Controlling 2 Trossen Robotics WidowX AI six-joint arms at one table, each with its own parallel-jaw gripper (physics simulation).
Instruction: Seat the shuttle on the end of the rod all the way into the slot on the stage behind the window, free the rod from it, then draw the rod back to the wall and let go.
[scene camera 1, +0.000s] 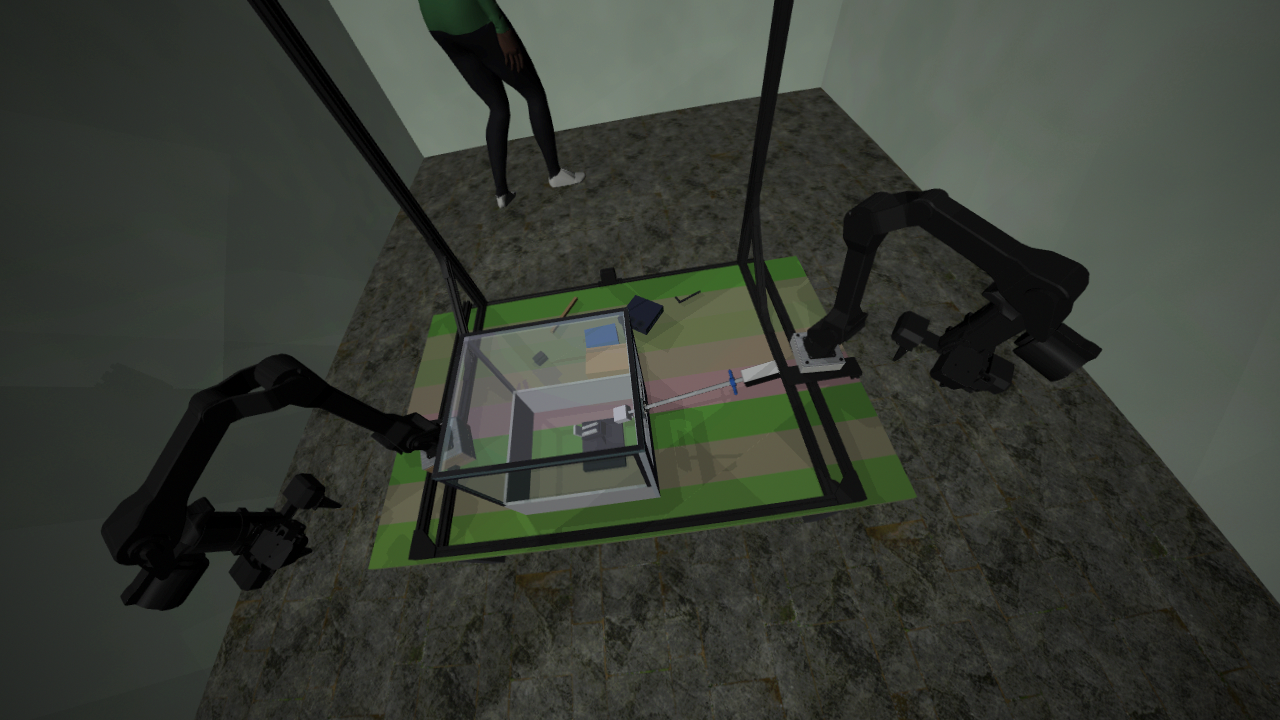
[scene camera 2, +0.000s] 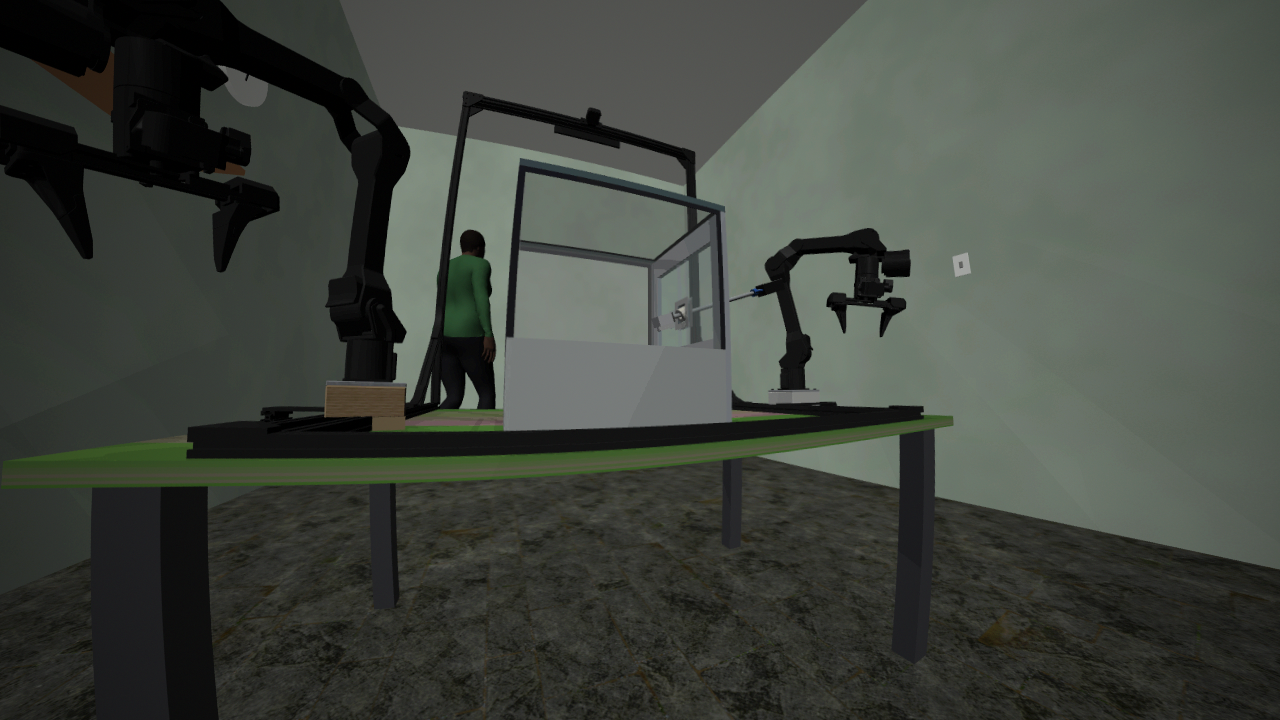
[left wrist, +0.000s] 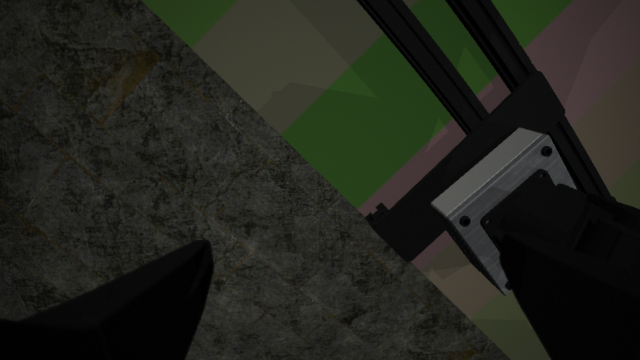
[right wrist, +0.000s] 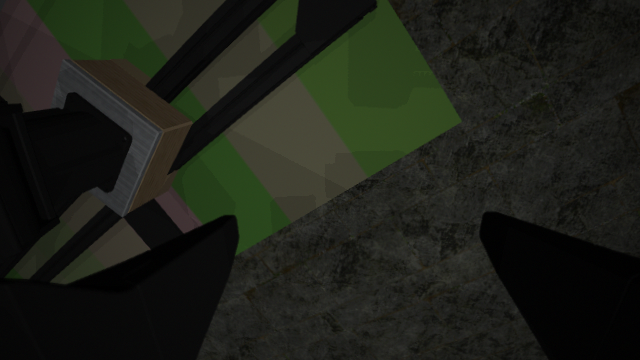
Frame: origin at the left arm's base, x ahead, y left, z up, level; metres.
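Seen in the pictures: left gripper, fingertip midpoint: (scene camera 1: 917, 371) (scene camera 2: 862, 335) (left wrist: 358, 251); right gripper, fingertip midpoint: (scene camera 1: 325, 527) (scene camera 2: 162, 266) (right wrist: 359, 225); left arm's base, origin of the base link: (scene camera 1: 818, 347) (scene camera 2: 793, 389) (left wrist: 527, 221); right arm's base, origin of the base link: (scene camera 2: 368, 382) (right wrist: 92, 144).
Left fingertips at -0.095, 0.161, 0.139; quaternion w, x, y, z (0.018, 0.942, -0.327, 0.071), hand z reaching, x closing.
Pixels of each thing's top centre, then the offset from my left fingertips to it, as dx, dy, dz. "spot": a spot on its surface instead.
- blue collar, surface spot: (scene camera 1: 733, 382) (scene camera 2: 755, 289) spot: +0.364, +0.023, +0.070
- pale grip, surface spot: (scene camera 1: 759, 372) spot: +0.322, +0.019, +0.091
- clear-windowed box, middle of its top: (scene camera 1: 541, 383) (scene camera 2: 608, 223) +0.678, +0.037, +0.152
- small white shuttle, middle of its top: (scene camera 2: 663, 312) (scene camera 1: 622, 411) +0.572, +0.029, +0.001
- dark stage, surface spot: (scene camera 1: 604, 454) spot: +0.574, +0.159, +0.152
- blue block, middle of its top: (scene camera 1: 600, 334) +0.655, -0.282, -0.159
- tan block, middle of its top: (scene camera 1: 608, 357) +0.629, -0.188, -0.139
- dark navy box, middle of its top: (scene camera 1: 640, 311) +0.540, -0.361, -0.172
- black hex key, middle of its top: (scene camera 1: 687, 294) +0.393, -0.429, -0.193
A thin grey rod (scene camera 1: 689, 394) (scene camera 2: 741, 296) with a blue collar (scene camera 1: 733, 382) (scene camera 2: 757, 291) and a pale grip (scene camera 1: 759, 372) slopes down through the wall of the clear-windowed box (scene camera 1: 581, 498) (scene camera 2: 617, 380). The small white shuttle (scene camera 1: 622, 413) is at the rod's inner end. It looks apart from the dark stage (scene camera 1: 604, 454) with pale prongs; the slot is too small to make out. My left gripper (scene camera 2: 862, 334) (left wrist: 358, 251) is open and empty, beyond the table's right edge, away from the rod. My right gripper (scene camera 2: 155, 264) (right wrist: 359, 225) is open and empty, beyond the left edge.
A blue block (scene camera 1: 602, 335), a tan block (scene camera 1: 606, 359), a dark navy box (scene camera 1: 644, 313) and a black hex key (scene camera 1: 688, 296) lie toward the back. Black frame posts (scene camera 1: 762, 161) rise behind the box. A person (scene camera 1: 501, 80) (scene camera 2: 469, 295) stands beyond the table.
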